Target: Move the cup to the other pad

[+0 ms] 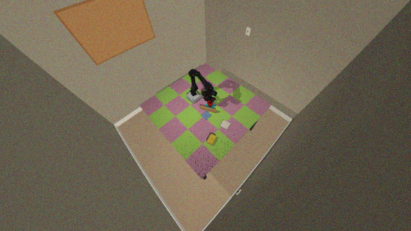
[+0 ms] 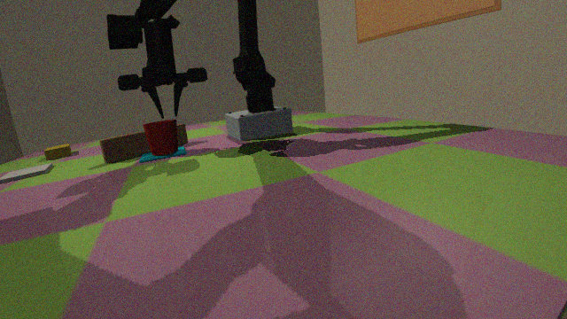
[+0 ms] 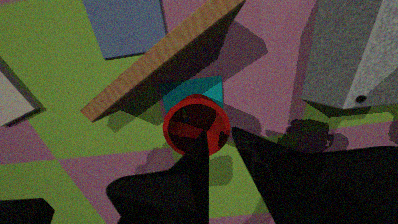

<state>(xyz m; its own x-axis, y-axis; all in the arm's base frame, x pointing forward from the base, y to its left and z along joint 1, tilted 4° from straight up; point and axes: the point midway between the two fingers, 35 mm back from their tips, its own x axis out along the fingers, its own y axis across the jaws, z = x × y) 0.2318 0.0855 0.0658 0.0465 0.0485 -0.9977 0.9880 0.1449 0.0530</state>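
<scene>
My gripper tip is 4 cm above the red cup and 2 cm short of it. Round my gripper tip: cyan pad (9 cm below, 3 cm ahead); then blue pad (13 cm to the right, 12 cm ahead, 9 cm below); then brown block (7 cm to the right, 7 cm ahead, 6 cm below).
</scene>
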